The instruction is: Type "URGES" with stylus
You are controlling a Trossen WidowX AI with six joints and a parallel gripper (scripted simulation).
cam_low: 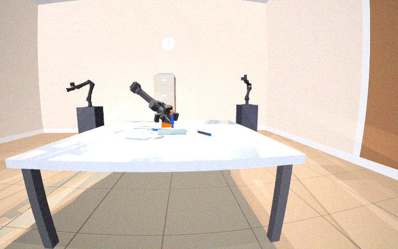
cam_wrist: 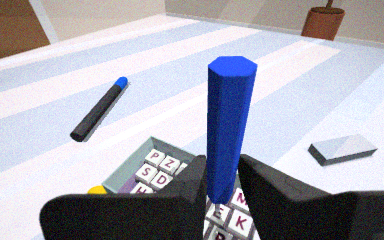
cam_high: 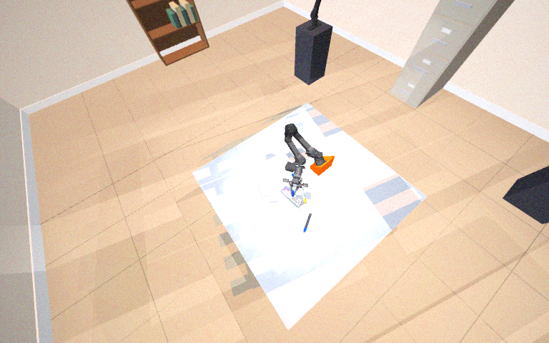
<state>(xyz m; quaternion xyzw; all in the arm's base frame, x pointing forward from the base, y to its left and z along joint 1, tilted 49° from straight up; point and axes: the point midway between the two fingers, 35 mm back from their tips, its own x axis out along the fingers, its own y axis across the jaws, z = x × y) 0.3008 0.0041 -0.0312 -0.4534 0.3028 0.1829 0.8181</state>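
The yellow pen lies 7 cm behind my gripper tip, 6 cm below it and 5 cm to the left of it. Also, from my gripper tip: blue stylus (2 cm below); grey block (13 cm ahead, 8 cm to the right, 7 cm below).
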